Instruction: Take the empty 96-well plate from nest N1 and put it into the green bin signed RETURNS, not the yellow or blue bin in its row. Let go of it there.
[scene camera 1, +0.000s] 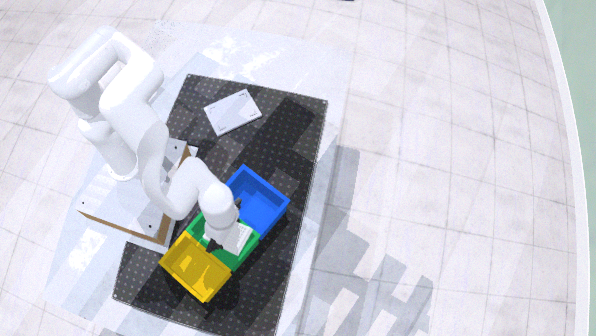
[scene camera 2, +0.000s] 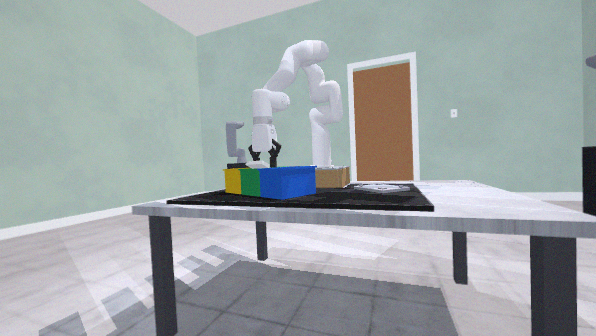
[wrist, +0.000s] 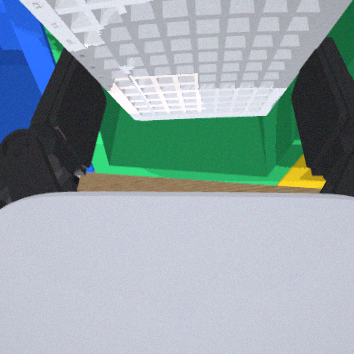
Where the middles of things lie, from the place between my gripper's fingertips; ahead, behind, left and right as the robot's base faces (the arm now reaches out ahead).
Now: hand 10 mm above the white 96-well plate (wrist: 156, 67). Round my hand: pale nest (scene camera 1: 234, 111) (400 mm to the left, 160 mm behind, 90 mm below).
